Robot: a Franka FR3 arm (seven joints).
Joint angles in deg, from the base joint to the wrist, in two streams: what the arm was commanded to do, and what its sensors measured. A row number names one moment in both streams.
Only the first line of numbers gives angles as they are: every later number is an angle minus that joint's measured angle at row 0.
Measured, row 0: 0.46 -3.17 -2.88 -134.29 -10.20 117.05 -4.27
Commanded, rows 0 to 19: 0.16 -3.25 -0.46 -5.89 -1.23 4.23 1.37; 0.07 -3.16 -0.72 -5.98 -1.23 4.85 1.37; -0.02 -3.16 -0.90 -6.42 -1.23 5.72 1.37; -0.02 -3.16 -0.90 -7.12 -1.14 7.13 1.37; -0.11 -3.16 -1.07 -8.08 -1.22 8.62 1.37; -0.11 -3.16 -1.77 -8.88 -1.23 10.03 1.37; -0.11 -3.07 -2.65 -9.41 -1.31 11.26 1.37; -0.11 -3.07 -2.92 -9.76 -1.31 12.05 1.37; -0.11 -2.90 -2.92 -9.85 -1.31 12.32 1.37; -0.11 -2.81 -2.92 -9.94 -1.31 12.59 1.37; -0.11 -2.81 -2.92 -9.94 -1.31 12.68 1.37; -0.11 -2.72 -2.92 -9.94 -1.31 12.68 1.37; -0.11 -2.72 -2.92 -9.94 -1.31 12.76 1.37; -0.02 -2.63 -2.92 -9.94 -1.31 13.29 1.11; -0.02 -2.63 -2.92 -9.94 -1.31 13.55 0.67; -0.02 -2.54 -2.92 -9.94 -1.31 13.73 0.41; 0.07 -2.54 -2.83 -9.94 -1.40 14.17 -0.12; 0.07 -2.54 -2.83 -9.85 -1.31 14.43 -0.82; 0.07 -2.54 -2.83 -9.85 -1.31 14.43 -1.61; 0.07 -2.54 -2.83 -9.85 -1.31 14.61 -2.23
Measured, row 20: -0.05 -1.11 -2.79 -8.04 -0.40 12.68 -0.44
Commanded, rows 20 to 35: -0.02 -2.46 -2.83 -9.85 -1.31 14.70 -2.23; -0.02 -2.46 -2.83 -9.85 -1.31 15.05 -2.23; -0.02 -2.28 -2.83 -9.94 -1.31 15.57 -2.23; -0.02 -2.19 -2.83 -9.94 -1.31 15.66 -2.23; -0.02 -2.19 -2.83 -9.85 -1.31 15.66 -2.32; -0.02 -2.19 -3.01 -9.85 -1.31 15.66 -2.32; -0.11 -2.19 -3.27 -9.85 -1.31 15.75 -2.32; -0.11 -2.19 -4.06 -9.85 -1.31 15.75 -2.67; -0.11 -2.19 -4.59 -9.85 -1.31 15.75 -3.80; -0.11 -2.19 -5.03 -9.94 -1.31 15.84 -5.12; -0.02 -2.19 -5.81 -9.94 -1.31 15.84 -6.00; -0.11 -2.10 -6.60 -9.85 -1.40 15.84 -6.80; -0.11 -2.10 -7.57 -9.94 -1.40 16.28 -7.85; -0.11 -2.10 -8.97 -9.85 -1.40 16.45 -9.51; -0.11 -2.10 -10.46 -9.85 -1.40 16.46 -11.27; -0.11 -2.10 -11.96 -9.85 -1.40 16.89 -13.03
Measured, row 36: -0.07 -1.33 -7.83 -8.07 -0.74 14.66 -7.92
